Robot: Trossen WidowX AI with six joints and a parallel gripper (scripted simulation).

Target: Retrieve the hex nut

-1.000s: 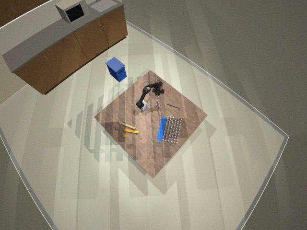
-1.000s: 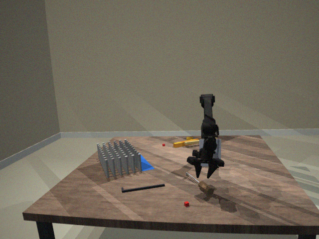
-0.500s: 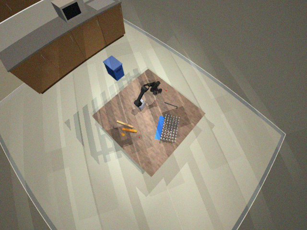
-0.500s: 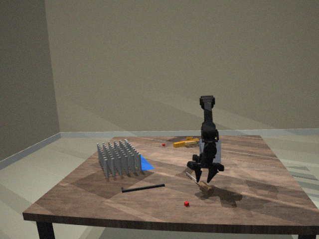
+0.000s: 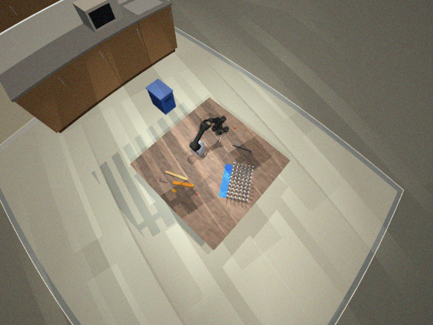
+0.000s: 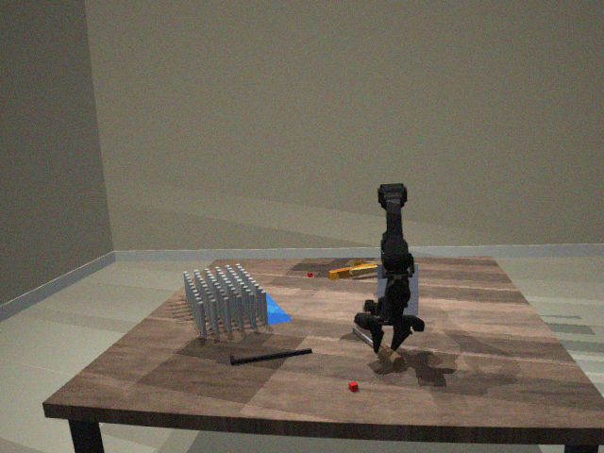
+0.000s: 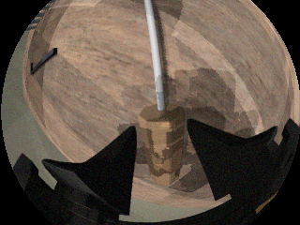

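Now: the pick tool 6 cm to the right of my gripper tip and 5 cm ahead of it. Round my gripper tip: blue taped strip (47 cm ahead, 34 cm to the right, 2 cm below).
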